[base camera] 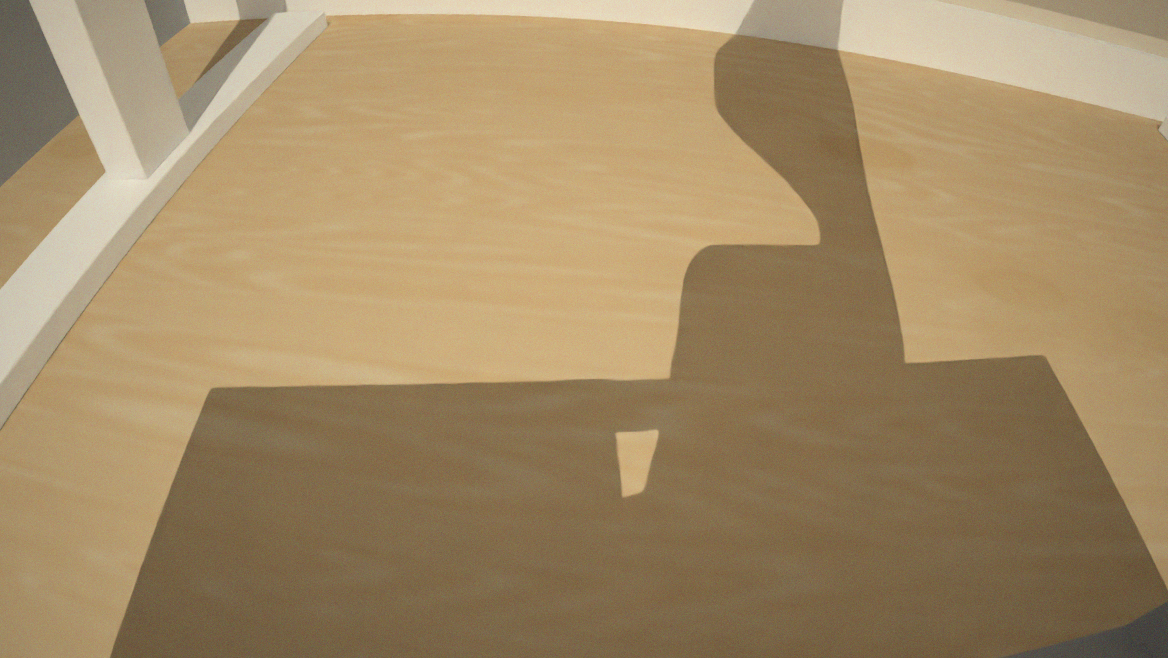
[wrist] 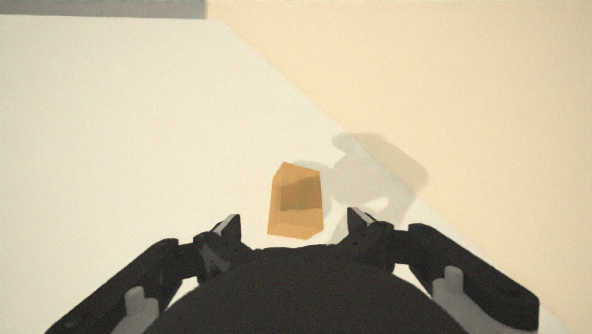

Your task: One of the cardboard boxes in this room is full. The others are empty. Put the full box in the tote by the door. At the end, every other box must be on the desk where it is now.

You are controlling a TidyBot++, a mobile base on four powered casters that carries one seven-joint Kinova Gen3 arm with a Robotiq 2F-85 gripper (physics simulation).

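Frame: origin at the arm's base, x back, y left, z down, level; metres.
Seen in the pictures: gripper, fingertip midpoint: [wrist: 294, 222].
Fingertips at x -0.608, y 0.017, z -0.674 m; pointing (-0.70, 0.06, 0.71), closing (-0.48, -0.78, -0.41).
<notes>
Offsets run from my fingertips to a thing's middle. "pt": to the spot under its first point. Level surfaces: height alone.
A small orange-brown cardboard box @[dy -0.003, dx -0.081, dz +0.096 m] [wrist: 299, 200] stands on the white desk top @[dz +0.121 m] [wrist: 125, 110] in the wrist view, near the middle of that view. Part of it is in shadow. Its contents cannot be seen. My gripper [wrist: 294, 222] is open and empty, with its two fingertips wide apart at the lower edge of the view. The box shows beyond the fingertips and between their lines, apart from both of them. In the base camera view a white desk leg @[pt dy +0.345, dx -0.010, dz +0.958 m] [base camera: 122, 89] stands on a long white foot @[pt dy +0.386, dx +0.058, dz +1.046 m] [base camera: 89, 220] at the left. The tote and the door do not show.
A wood-patterned floor @[dz +1.071 m] [base camera: 449, 204] carries a large shadow of the robot. A white skirting [base camera: 1005, 65] runs along the wall at the back. In the wrist view the desk's edge runs diagonally beside a pale tan surface [wrist: 475, 90], and a grey strip [wrist: 100, 7] shows at the top left.
</notes>
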